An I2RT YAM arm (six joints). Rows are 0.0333 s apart.
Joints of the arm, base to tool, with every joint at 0 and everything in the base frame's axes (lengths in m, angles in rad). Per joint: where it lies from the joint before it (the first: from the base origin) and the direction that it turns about. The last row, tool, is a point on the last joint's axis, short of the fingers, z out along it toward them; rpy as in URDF.
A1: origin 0 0 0.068 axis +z
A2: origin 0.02 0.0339 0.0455 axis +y
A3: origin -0.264 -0.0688 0 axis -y
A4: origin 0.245 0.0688 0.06 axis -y
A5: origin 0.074 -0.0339 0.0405 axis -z
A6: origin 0.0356 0 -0.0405 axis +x
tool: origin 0 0 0 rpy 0 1.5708 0
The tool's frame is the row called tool.
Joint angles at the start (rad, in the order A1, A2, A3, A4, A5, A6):
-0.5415, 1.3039, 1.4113, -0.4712, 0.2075, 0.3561
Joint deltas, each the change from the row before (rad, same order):
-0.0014, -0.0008, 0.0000, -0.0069, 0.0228, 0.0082
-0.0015, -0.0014, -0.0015, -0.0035, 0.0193, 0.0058
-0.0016, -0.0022, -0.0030, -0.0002, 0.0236, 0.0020
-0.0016, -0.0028, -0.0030, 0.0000, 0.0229, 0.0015
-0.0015, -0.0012, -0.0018, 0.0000, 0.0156, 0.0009
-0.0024, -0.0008, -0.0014, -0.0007, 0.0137, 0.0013
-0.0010, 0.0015, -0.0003, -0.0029, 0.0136, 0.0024
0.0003, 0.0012, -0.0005, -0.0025, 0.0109, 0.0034
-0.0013, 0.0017, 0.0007, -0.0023, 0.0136, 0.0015
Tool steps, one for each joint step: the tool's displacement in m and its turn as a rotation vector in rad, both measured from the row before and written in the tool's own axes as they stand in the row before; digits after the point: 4 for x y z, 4 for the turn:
0.0002, -0.0014, -0.0002, 0.0247, -0.0028, 0.0074
0.0002, -0.0013, -0.0002, 0.0206, -0.0040, 0.0055
0.0001, -0.0015, -0.0002, 0.0238, -0.0081, 0.0023
0.0000, -0.0015, -0.0004, 0.0228, -0.0086, 0.0020
0.0000, -0.0011, 0.0000, 0.0161, -0.0055, 0.0012
-0.0001, -0.0012, 0.0001, 0.0154, -0.0044, 0.0017
0.0004, -0.0007, 0.0007, 0.0152, -0.0011, 0.0012
0.0005, -0.0003, 0.0005, 0.0113, -0.0003, 0.0019
0.0000, -0.0007, 0.0006, 0.0150, -0.0025, 0.0008

